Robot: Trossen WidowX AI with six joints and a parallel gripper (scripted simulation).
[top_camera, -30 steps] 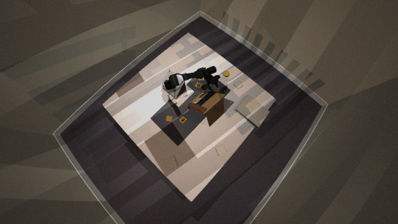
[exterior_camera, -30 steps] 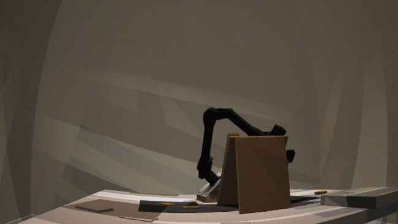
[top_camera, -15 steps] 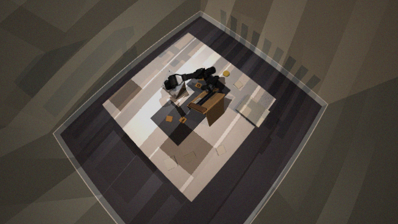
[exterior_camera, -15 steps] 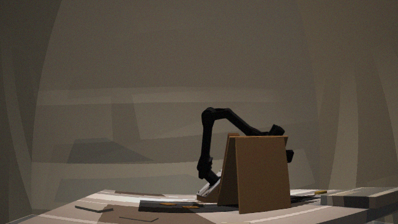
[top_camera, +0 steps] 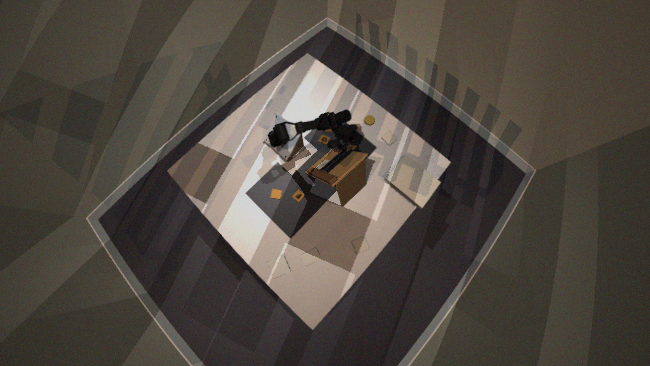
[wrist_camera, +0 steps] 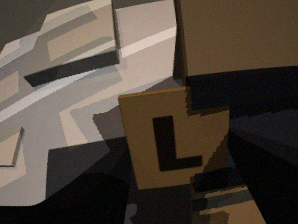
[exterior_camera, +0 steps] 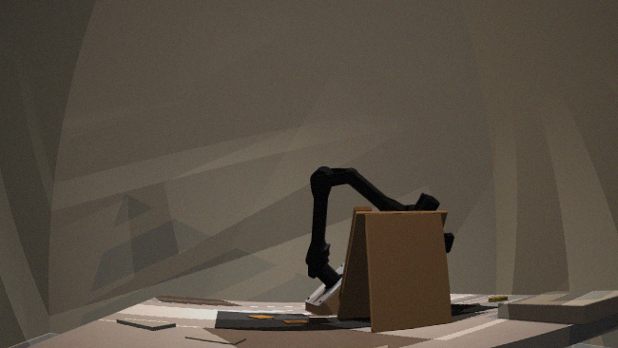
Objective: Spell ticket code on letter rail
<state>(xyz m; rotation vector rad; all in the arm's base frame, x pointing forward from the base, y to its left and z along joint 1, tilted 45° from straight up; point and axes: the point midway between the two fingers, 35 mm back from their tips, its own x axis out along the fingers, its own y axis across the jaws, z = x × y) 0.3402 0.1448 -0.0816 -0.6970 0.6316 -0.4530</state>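
The white ticket is 140 mm to the right of my gripper tip, 80 mm below it and 80 mm behind it. The rest, counted from my gripper tip: yellow object (320 mm to the left, 150 mm below, 40 mm behind); then letter tile (right at my gripper tip); then dark mat (180 mm to the right, 160 mm below, 160 mm behind).
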